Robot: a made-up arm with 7 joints.
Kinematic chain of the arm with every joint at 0, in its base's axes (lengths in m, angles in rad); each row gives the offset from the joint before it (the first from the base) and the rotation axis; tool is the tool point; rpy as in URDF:
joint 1: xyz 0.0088 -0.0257 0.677 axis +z
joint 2: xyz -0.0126 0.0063 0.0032 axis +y
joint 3: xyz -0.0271 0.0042 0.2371 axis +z
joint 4: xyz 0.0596 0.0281 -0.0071 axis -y
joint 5: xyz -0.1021 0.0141 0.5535 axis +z
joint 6: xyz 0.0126 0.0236 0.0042 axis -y
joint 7: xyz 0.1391 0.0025 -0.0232 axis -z
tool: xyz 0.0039 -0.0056 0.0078 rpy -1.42 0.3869 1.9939
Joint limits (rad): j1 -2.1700..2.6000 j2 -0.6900..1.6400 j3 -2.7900..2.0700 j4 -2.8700..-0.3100 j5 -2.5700..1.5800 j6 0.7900..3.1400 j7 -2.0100..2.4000
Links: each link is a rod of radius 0.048 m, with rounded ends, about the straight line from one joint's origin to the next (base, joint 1, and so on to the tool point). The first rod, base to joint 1, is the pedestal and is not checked.
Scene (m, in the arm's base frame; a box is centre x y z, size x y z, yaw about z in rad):
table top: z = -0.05
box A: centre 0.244 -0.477 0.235 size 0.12 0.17 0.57 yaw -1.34
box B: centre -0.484 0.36 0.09 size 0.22 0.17 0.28 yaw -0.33
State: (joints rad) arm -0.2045 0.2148 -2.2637 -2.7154 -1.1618 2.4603 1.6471
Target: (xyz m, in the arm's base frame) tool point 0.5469 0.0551 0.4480
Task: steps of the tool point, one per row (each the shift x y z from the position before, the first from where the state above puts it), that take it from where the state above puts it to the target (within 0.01 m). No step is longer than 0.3 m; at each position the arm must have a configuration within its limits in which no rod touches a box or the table.
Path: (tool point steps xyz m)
1: 0.0838 -0.1544 0.0872
2: 0.1779 -0.1145 0.0808
3: 0.2424 -0.0277 0.0594
4: 0.2548 0.0836 0.0266
5: 0.0927 0.1593 -0.1528
6: 0.0556 0.2268 -0.0739
7: -0.0103 0.2450 0.0072

